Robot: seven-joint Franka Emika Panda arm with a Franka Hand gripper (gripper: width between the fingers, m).
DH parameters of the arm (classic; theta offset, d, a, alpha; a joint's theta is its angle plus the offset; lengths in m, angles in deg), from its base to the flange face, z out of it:
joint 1: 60.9 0.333 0 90
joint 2: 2 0 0 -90
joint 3: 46.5 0.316 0.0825 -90
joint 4: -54.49 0 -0.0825 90
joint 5: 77.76 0.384 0 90
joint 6: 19.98 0 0.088 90
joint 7: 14.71 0.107 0 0
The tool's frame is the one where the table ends.
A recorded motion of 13 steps. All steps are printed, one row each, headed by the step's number.
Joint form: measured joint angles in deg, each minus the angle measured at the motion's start. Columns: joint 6, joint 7, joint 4, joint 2, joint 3, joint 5, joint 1.
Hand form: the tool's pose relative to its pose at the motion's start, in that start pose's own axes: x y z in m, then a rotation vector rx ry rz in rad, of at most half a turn. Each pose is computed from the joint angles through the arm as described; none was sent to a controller.
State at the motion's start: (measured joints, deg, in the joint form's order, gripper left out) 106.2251 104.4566 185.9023 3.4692 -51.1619 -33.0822 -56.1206
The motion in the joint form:
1: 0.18 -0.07 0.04 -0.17 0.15 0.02 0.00
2: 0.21 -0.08 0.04 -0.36 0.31 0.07 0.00
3: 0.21 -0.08 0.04 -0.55 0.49 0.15 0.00
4: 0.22 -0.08 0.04 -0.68 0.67 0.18 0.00
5: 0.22 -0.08 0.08 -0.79 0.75 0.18 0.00
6: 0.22 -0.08 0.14 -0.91 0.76 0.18 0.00
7: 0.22 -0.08 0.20 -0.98 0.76 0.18 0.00
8: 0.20 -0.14 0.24 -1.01 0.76 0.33 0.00
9: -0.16 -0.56 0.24 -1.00 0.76 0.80 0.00
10: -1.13 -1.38 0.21 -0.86 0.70 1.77 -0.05
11: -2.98 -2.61 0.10 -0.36 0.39 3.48 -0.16
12: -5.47 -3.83 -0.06 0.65 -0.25 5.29 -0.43
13: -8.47 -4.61 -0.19 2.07 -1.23 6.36 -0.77
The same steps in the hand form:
1: 0.0001 0.0000 0.0020 0.0003 0.0021 -0.0011
2: 0.0001 0.0002 0.0041 -0.0017 0.0050 -0.0012
3: 0.0000 0.0006 0.0064 -0.0045 0.0079 -0.0011
4: -0.0002 0.0013 0.0082 -0.0065 0.0105 -0.0021
5: 0.0001 0.0013 0.0097 -0.0080 0.0131 -0.0018
6: 0.0009 0.0009 0.0109 -0.0092 0.0155 -0.0001
7: 0.0015 0.0006 0.0118 -0.0101 0.0171 0.0012
8: 0.0018 0.0005 0.0123 -0.0119 0.0164 0.0024
9: 0.0019 0.0013 0.0127 -0.0205 0.0134 -0.0001
10: 0.0019 0.0031 0.0124 -0.0401 0.0062 -0.0046
11: 0.0016 0.0061 0.0087 -0.0735 -0.0120 -0.0094
12: 0.0012 0.0095 -0.0007 -0.1107 -0.0391 -0.0141
13: 0.0022 0.0130 -0.0143 -0.1464 -0.0620 -0.0192

